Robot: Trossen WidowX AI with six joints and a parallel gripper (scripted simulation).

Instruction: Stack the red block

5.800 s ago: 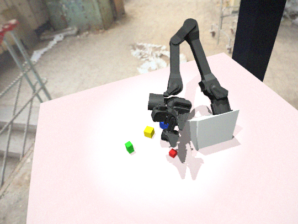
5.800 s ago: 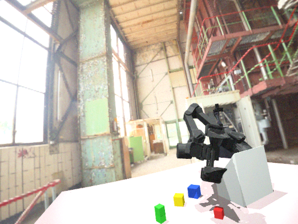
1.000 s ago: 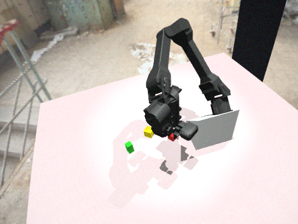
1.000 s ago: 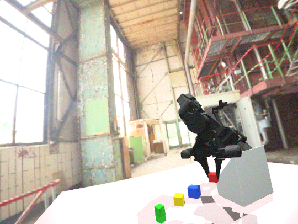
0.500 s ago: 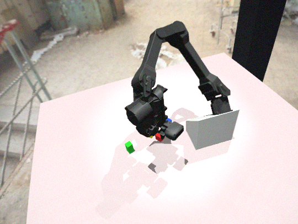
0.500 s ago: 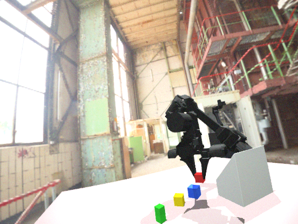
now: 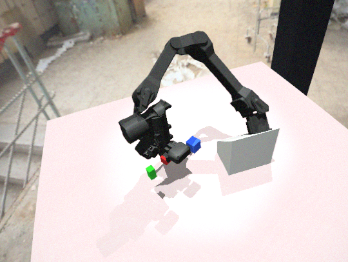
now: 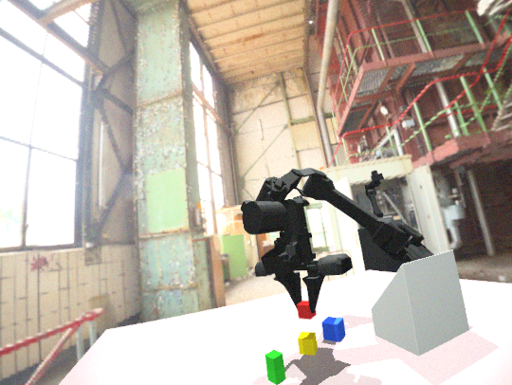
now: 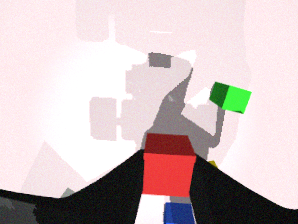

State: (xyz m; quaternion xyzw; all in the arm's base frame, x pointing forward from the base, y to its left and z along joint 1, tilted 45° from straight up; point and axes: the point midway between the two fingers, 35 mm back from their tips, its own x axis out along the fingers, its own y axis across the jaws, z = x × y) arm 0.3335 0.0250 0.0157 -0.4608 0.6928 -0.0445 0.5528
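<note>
The yellow block lies 40 mm behind my gripper tip, 110 mm to the right of it and 110 mm below it. From my gripper tip the other things lie so: blue block 120 mm behind, 140 mm to the right, 110 mm below; small purple block 400 mm ahead, 470 mm to the left, 120 mm below; red block right at my gripper tip.
</note>
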